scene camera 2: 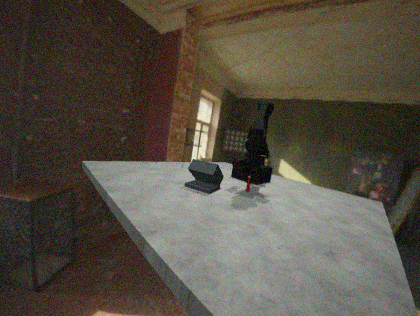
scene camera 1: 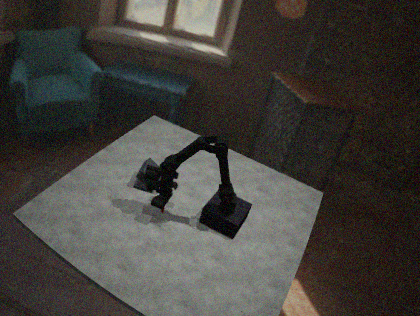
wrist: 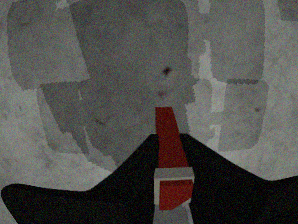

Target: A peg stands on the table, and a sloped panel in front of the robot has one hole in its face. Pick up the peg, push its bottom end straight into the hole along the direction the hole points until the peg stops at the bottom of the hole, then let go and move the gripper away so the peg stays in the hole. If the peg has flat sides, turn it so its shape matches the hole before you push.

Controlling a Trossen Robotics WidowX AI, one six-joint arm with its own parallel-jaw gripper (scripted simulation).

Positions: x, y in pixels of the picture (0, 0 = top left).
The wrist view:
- my gripper: 168, 141
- red peg: 173, 180, held by my gripper
